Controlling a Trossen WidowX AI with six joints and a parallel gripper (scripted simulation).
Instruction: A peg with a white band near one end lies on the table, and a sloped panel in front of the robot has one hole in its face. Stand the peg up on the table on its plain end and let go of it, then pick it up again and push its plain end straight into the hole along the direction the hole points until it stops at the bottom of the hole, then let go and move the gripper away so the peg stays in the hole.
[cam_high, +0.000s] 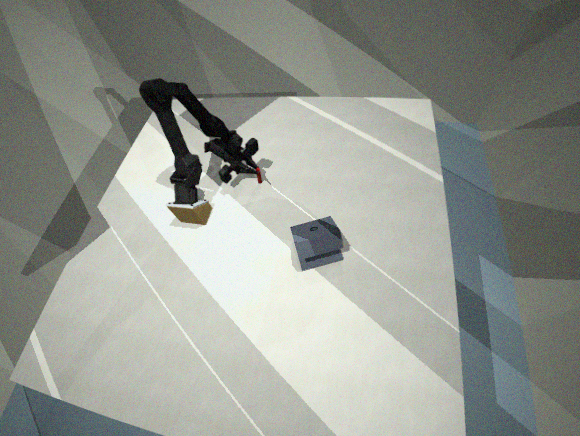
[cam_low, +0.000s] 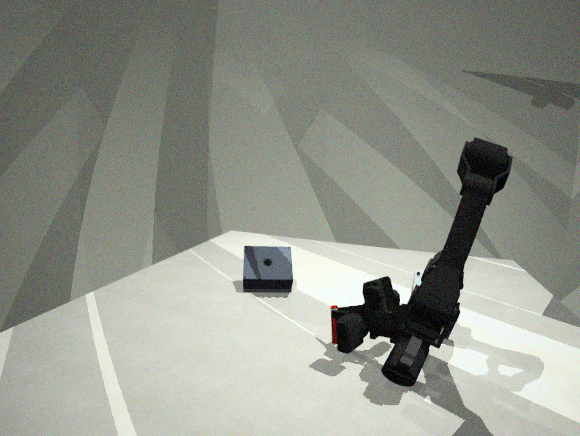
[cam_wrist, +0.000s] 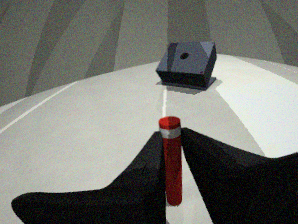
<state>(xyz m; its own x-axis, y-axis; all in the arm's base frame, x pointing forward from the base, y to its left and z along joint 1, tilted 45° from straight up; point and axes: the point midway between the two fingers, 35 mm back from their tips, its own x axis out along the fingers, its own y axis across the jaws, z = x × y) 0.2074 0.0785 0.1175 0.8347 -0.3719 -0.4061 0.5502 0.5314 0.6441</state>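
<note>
Right now the red peg is 1 cm below my gripper tip. From my gripper tip the other things lie so: sloped panel: 19 cm ahead, 25 cm to the right, 1 cm below.
</note>
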